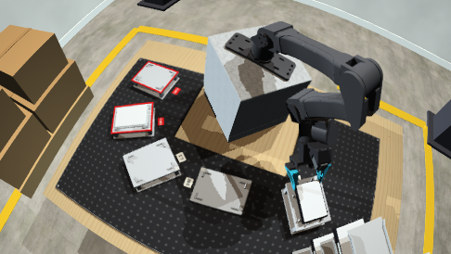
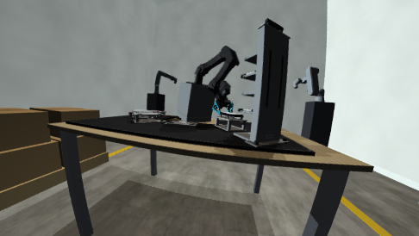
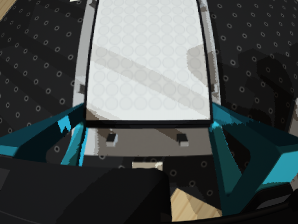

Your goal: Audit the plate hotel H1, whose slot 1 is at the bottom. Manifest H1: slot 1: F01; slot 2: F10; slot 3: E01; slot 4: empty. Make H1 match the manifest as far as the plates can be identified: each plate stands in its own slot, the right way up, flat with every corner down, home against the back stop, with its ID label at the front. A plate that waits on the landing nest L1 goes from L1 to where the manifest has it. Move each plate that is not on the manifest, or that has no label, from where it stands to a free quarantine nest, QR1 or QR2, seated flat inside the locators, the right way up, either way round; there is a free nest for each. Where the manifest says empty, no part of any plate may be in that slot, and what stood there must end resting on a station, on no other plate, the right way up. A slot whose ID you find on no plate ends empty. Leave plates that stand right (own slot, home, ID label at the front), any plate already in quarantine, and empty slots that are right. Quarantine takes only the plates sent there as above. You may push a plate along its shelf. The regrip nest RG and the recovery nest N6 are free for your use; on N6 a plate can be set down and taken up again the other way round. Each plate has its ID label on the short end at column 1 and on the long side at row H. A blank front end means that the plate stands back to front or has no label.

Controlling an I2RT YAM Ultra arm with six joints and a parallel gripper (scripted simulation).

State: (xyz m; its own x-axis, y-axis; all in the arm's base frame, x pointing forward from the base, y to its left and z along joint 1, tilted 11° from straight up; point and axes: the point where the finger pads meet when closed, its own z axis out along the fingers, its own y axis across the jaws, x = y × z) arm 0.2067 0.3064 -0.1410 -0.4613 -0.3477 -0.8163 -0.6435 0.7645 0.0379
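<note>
My gripper is now 40 mm to the right of the grey regrip nest, 40 mm short of it and 30 mm above it. Also, from my hand: plate hotel H1: 240 mm ahead, 210 mm to the left, 130 mm above; then H1 tag: 200 mm to the left, 80 mm below, 80 mm ahead; then RG tag: 80 mm below, 40 mm behind, 30 mm to the right.
</note>
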